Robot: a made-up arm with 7 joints. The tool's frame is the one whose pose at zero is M. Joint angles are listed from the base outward.
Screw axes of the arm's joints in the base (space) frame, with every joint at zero. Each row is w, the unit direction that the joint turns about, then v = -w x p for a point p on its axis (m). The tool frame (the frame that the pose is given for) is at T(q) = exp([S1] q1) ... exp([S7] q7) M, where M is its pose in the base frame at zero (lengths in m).
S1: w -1 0 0 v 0.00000 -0.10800 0.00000
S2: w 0 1 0 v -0.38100 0.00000 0.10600
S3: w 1 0 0 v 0.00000 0.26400 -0.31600
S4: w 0 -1 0 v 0.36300 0.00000 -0.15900
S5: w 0 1 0 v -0.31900 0.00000 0.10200
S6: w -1 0 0 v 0.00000 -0.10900 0.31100
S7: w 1 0 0 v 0.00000 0.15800 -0.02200
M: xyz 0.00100 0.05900 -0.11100 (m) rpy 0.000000 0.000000 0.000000 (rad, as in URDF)
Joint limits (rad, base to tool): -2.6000..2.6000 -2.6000..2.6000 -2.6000..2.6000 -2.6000..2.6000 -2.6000..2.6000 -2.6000..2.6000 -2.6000..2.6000
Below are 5 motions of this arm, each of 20 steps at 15 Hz.
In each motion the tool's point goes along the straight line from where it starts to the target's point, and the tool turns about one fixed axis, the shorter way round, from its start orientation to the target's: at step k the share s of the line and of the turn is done. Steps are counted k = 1, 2, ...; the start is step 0. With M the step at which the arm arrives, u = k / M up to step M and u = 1 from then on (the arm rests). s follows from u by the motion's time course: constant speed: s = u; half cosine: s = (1 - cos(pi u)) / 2; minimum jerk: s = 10 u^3 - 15 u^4 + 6 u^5.
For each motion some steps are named. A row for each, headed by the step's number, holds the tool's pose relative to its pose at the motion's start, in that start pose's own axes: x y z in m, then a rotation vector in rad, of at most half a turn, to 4 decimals.
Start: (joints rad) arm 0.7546 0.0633 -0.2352 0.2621 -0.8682 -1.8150 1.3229
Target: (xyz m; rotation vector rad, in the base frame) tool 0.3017 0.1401 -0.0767 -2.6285 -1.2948 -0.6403
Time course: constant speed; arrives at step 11
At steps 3, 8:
3: -0.0074 0.0065 0.0149 0.3170 -0.0205 0.0042
8: -0.0198 0.0173 0.0398 0.8453 -0.0546 0.0111

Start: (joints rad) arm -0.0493 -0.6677 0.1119 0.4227 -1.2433 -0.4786 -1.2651
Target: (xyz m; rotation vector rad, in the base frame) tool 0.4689 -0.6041 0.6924 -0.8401 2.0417 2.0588
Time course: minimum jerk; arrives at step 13
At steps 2, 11, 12, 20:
2: 0.0079 -0.0088 -0.0081 -0.0120 -0.0083 -0.0358
11: 0.2694 -0.3012 -0.2742 -0.4095 -0.2825 -1.2183
12: 0.2762 -0.3088 -0.2811 -0.4198 -0.2896 -1.2490
20: 0.2773 -0.3100 -0.2823 -0.4215 -0.2908 -1.2541

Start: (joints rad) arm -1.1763 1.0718 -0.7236 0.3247 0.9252 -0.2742 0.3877
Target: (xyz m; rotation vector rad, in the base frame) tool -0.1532 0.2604 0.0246 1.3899 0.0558 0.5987
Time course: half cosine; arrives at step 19
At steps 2, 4, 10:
2: 0.0182 0.0061 0.0022 0.0019 -0.0320 0.0234
4: 0.0709 0.0238 0.0084 0.0073 -0.1245 0.0909
10: 0.3638 0.1220 0.0434 0.0375 -0.6390 0.4668

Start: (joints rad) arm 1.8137 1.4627 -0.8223 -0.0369 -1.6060 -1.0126 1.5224
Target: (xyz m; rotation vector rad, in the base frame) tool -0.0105 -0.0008 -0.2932 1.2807 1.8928 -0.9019
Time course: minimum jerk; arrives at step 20
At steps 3, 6, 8, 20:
3: 0.0023 -0.0028 -0.0025 0.0180 0.0286 -0.0163
6: 0.0140 -0.0171 -0.0154 0.1103 0.1755 -0.0997
8: 0.0273 -0.0333 -0.0300 0.2146 0.3415 -0.1940
20: 0.0859 -0.1048 -0.0944 0.6761 1.0759 -0.6111

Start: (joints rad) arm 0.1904 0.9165 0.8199 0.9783 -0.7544 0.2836 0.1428
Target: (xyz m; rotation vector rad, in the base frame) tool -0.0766 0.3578 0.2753 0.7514 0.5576 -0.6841
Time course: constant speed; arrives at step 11
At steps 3, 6, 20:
3: 0.0158 0.0440 0.1436 0.0702 0.4125 -0.0477
6: 0.0316 0.0881 0.2872 0.1404 0.8250 -0.0954
20: 0.0579 0.1614 0.5266 0.2574 1.5125 -0.1749

